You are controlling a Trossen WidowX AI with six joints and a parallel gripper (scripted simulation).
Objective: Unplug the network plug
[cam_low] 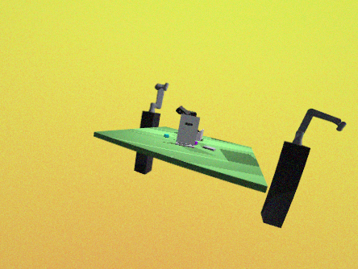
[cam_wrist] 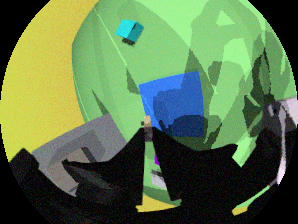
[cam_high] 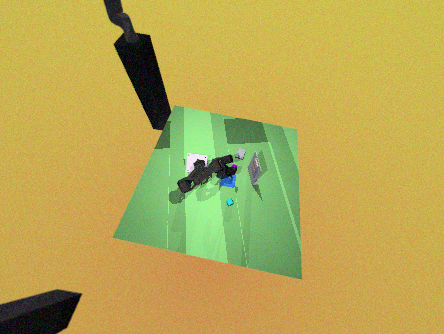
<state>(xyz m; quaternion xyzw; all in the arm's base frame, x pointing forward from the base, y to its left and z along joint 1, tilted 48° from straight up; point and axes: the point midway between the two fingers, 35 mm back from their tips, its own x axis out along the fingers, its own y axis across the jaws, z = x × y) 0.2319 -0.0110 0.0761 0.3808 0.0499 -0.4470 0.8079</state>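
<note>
Right now the purple cube is 30 mm ahead of my gripper tip, 120 mm to the left of it and 70 mm below it. Round my gripper tip: grey upright panel: 180 mm ahead, 70 mm to the left, 40 mm above; grey square patch: 70 mm ahead, 270 mm to the left, 70 mm below; cyan cube: 30 mm ahead, 190 mm to the right, 70 mm below.
</note>
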